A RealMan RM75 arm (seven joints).
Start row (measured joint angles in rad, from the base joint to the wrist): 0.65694, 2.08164, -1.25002, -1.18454, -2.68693, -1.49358, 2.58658
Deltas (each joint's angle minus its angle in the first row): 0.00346, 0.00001, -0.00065, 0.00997, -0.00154, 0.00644, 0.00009; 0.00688, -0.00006, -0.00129, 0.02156, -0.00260, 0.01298, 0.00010; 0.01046, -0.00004, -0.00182, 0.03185, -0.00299, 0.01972, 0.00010; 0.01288, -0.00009, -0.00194, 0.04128, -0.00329, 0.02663, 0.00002; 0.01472, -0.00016, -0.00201, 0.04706, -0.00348, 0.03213, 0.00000; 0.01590, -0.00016, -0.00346, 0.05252, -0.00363, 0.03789, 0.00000; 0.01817, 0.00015, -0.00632, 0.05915, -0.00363, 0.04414, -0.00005; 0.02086, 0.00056, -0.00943, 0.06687, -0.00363, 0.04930, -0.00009; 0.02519, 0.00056, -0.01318, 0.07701, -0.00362, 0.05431, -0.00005; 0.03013, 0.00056, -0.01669, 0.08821, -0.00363, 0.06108, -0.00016; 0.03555, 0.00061, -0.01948, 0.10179, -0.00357, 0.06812, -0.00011; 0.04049, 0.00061, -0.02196, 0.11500, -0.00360, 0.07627, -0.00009; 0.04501, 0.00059, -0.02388, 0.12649, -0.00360, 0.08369, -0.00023; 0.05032, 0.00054, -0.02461, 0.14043, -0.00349, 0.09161, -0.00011; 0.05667, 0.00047, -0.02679, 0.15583, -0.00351, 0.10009, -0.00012; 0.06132, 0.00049, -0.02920, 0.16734, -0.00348, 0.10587, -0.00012; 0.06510, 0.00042, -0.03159, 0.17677, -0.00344, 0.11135, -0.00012; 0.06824, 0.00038, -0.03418, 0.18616, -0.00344, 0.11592, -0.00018; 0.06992, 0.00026, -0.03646, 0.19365, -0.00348, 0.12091, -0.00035; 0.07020, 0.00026, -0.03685, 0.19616, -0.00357, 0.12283, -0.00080; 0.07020, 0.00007, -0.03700, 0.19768, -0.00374, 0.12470, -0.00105
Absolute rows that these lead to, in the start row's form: 0.66040, 2.08165, -1.25067, -1.17457, -2.68847, -1.48714, 2.58667; 0.66382, 2.08158, -1.25131, -1.16298, -2.68953, -1.48060, 2.58668; 0.66740, 2.08160, -1.25184, -1.15269, -2.68992, -1.47386, 2.58668; 0.66982, 2.08155, -1.25196, -1.14326, -2.69022, -1.46695, 2.58660; 0.67166, 2.08148, -1.25203, -1.13748, -2.69041, -1.46145, 2.58658; 0.67284, 2.08148, -1.25348, -1.13202, -2.69056, -1.45569, 2.58658; 0.67511, 2.08179, -1.25634, -1.12539, -2.69056, -1.44944, 2.58653; 0.67780, 2.08220, -1.25945, -1.11767, -2.69056, -1.44428, 2.58649; 0.68213, 2.08220, -1.26320, -1.10753, -2.69055, -1.43927, 2.58653; 0.68707, 2.08220, -1.26671, -1.09633, -2.69056, -1.43250, 2.58642; 0.69249, 2.08225, -1.26950, -1.08275, -2.69050, -1.42546, 2.58647; 0.69743, 2.08225, -1.27198, -1.06954, -2.69053, -1.41731, 2.58649; 0.70195, 2.08223, -1.27390, -1.05805, -2.69053, -1.40989, 2.58635; 0.70726, 2.08218, -1.27463, -1.04411, -2.69042, -1.40197, 2.58647; 0.71361, 2.08211, -1.27681, -1.02871, -2.69044, -1.39349, 2.58646; 0.71826, 2.08213, -1.27922, -1.01720, -2.69041, -1.38771, 2.58646; 0.72204, 2.08206, -1.28161, -1.00777, -2.69037, -1.38223, 2.58646; 0.72518, 2.08202, -1.28420, -0.99838, -2.69037, -1.37766, 2.58640; 0.72686, 2.08190, -1.28648, -0.99089, -2.69041, -1.37267, 2.58623; 0.72714, 2.08190, -1.28687, -0.98838, -2.69050, -1.37075, 2.58578; 0.72714, 2.08171, -1.28702, -0.98686, -2.69067, -1.36888, 2.58553
